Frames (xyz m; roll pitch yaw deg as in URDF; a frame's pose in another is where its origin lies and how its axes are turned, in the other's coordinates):
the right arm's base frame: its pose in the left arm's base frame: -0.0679 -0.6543 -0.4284 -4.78 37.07 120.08
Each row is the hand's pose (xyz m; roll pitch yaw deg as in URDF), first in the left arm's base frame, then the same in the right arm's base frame.
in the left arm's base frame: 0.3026 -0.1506 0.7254 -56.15 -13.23 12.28
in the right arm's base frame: -0.4959 -0.6604 1.0199 -22.92 4.24 -112.11
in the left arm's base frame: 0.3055 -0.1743 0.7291 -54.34 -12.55 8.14
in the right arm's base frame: -0.5156 -0.6502 1.0105 -22.33 6.99 -115.16
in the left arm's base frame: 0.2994 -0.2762 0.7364 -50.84 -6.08 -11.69
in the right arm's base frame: -0.5880 -0.5902 0.9698 -25.78 22.05 -129.73
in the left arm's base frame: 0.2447 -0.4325 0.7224 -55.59 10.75 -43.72
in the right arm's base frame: -0.6656 -0.4586 0.9044 -48.14 47.55 -161.57
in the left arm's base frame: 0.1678 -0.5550 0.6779 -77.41 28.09 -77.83
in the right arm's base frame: -0.6926 -0.3248 0.8392 -108.12 58.87 138.31
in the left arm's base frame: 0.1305 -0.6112 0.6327 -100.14 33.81 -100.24
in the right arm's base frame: -0.6892 -0.2600 0.7903 -146.20 51.09 105.71
